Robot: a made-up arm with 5 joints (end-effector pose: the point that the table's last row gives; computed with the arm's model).
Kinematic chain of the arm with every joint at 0, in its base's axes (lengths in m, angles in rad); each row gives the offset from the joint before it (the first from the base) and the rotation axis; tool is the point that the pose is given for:
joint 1: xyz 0 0 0.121 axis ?
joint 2: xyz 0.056 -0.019 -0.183 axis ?
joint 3: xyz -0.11 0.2 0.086 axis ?
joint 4: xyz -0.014 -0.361 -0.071 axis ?
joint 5: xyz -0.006 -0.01 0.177 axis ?
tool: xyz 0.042 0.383 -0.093
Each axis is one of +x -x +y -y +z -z.
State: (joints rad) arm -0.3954 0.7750 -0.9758 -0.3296 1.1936
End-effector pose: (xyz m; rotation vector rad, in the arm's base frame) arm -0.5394 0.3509 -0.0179 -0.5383 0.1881 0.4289
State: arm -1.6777 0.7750 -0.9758 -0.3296 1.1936
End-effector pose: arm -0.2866 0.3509 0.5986 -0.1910 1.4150 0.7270
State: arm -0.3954 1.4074 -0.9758 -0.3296 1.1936
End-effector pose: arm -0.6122 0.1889 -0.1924 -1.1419 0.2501 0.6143
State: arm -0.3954 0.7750 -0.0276 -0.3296 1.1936
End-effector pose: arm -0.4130 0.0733 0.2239 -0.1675 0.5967 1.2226
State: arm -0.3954 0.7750 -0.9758 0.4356 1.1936
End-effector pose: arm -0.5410 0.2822 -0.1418 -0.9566 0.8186 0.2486
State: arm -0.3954 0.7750 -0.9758 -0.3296 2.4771
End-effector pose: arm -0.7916 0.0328 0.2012 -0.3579 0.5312 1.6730
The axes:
joint 1: -y
joint 2: -x
joint 3: +z
joint 4: -x
joint 5: +z

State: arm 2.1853 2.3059 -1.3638 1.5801 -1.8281
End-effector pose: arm 0.2702 0.2282 0.0009 0.0016 -0.4945 0.6103
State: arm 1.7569 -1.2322 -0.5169 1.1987 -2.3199
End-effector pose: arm 0.3189 -0.4119 0.1339 1.5378 -0.4395 -2.0181
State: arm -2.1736 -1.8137 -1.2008 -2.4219 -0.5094
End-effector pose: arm -0.0293 -0.1131 0.8473 0.0778 1.2982 2.2485
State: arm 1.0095 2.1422 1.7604 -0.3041 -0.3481
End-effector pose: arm 0.4914 -0.0490 -0.2088 -1.4374 0.7691 -0.3015
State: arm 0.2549 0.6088 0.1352 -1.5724 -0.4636
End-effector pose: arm 0.1339 -0.0082 0.3730 0.9469 0.1102 -0.2414
